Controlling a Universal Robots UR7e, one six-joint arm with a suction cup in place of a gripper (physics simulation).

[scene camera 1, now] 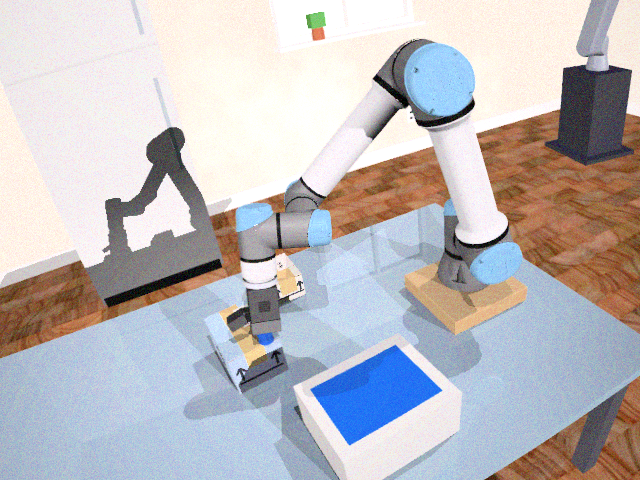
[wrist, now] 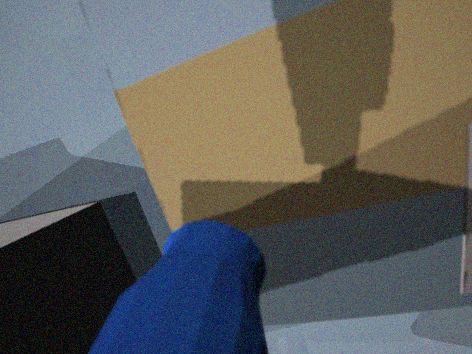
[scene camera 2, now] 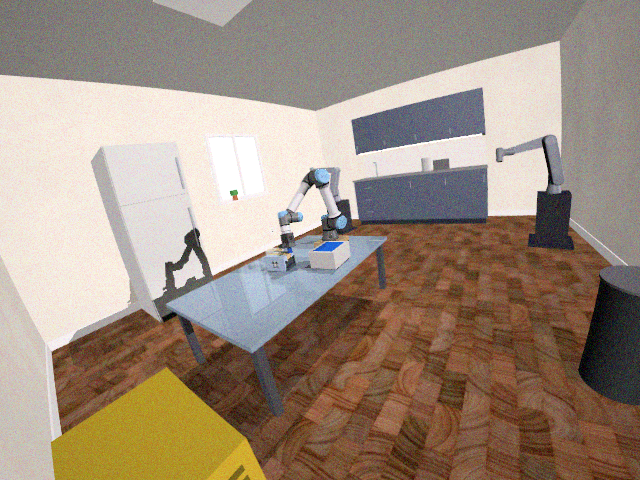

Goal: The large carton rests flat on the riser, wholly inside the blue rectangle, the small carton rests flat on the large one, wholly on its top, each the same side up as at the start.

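Note:
The large carton (scene camera 1: 224,343) (scene camera 2: 276,263) (wrist: 210,125), pale blue with tan tape and arrows on one side, sits on the table left of the riser. My suction gripper (scene camera 1: 265,339) (scene camera 2: 289,250) (wrist: 215,237) has its blue cup at the carton's top, beside the tape and towards the right edge. The contact is hidden under the cup, so a firm hold cannot be told. The small carton (scene camera 1: 288,283), white with tan tape, stands behind my wrist, partly hidden. The white riser (scene camera 1: 403,446) (scene camera 2: 328,260) bears a blue rectangle (scene camera 1: 377,397) (scene camera 2: 329,246).
The arm's wooden base block (scene camera 1: 462,310) stands on the table (scene camera 1: 118,413) (scene camera 2: 227,310) beyond the riser. A fridge (scene camera 2: 149,206) stands behind the table. A yellow box (scene camera 2: 149,428) is in the foreground of the second scene view.

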